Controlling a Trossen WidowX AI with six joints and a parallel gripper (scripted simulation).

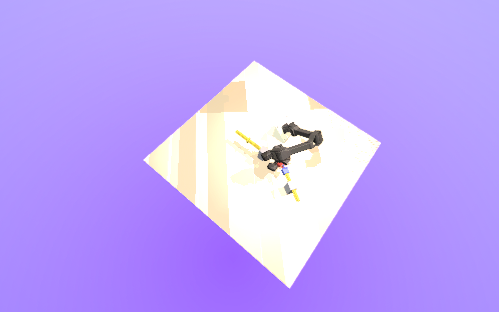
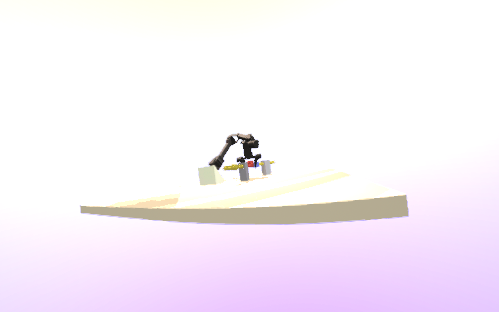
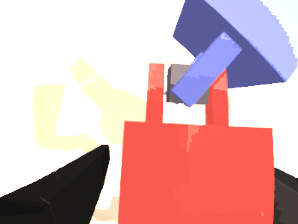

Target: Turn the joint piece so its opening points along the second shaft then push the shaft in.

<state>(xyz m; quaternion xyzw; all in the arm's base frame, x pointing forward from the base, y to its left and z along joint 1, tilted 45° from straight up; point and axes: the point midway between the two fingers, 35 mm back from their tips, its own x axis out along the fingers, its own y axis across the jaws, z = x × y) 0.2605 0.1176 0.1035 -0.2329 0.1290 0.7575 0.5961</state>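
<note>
Now: gripper tip 3 cm below the red joint piece and 1 cm to the right of it.
</note>
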